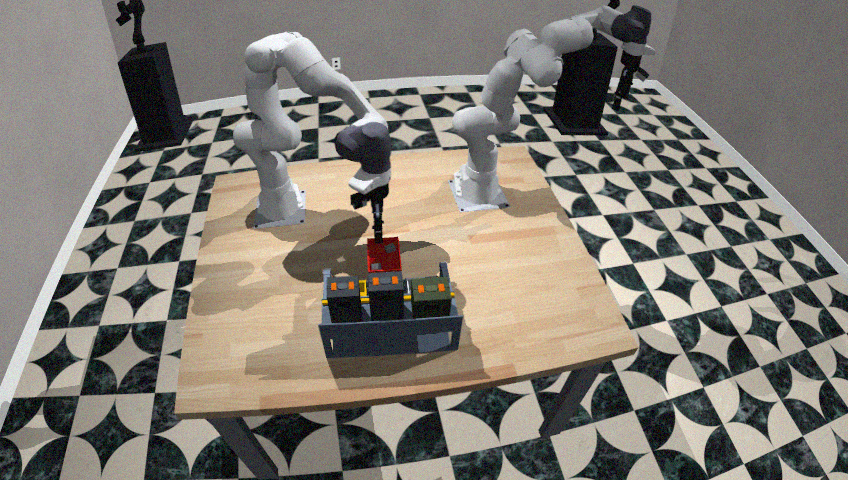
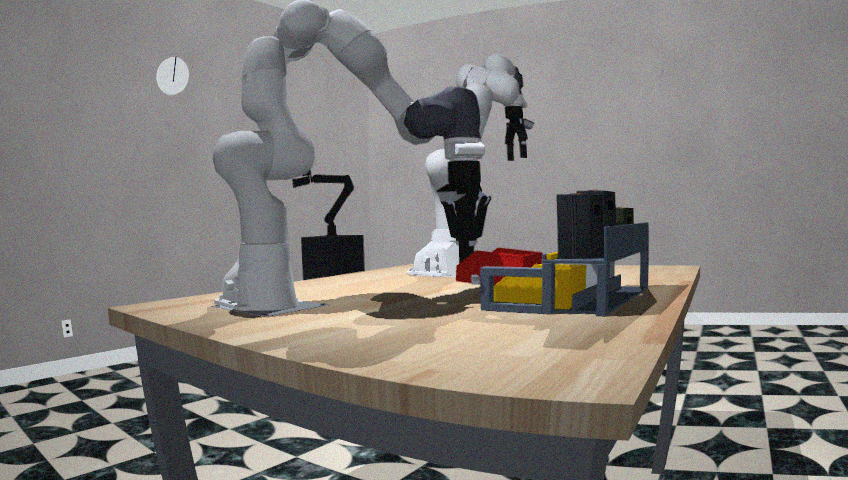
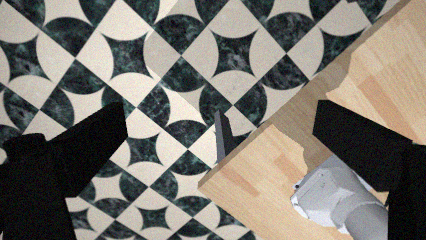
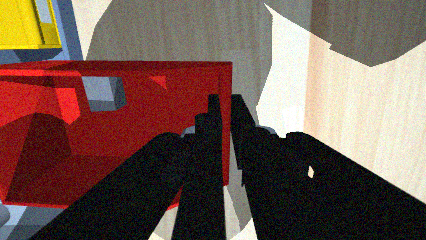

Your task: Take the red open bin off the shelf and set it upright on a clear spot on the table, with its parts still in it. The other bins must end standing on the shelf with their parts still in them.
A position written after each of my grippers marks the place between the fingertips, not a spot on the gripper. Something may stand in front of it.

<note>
In view: my left gripper (image 2: 517,159), my right gripper (image 2: 466,269), a red bin (image 2: 499,257), a blue-grey shelf (image 2: 620,241) and a yellow bin (image 2: 510,289).
The red bin is seen too in image 1 (image 1: 390,262) and in image 4 (image 4: 62,149). The blue-grey shelf shows as well in image 1 (image 1: 422,335). My left gripper shows as well in image 1 (image 1: 619,103) and in image 3 (image 3: 220,118). Image 3 does not show the red bin: it is out of frame. Image 3 misses the blue-grey shelf: it is out of frame.
</note>
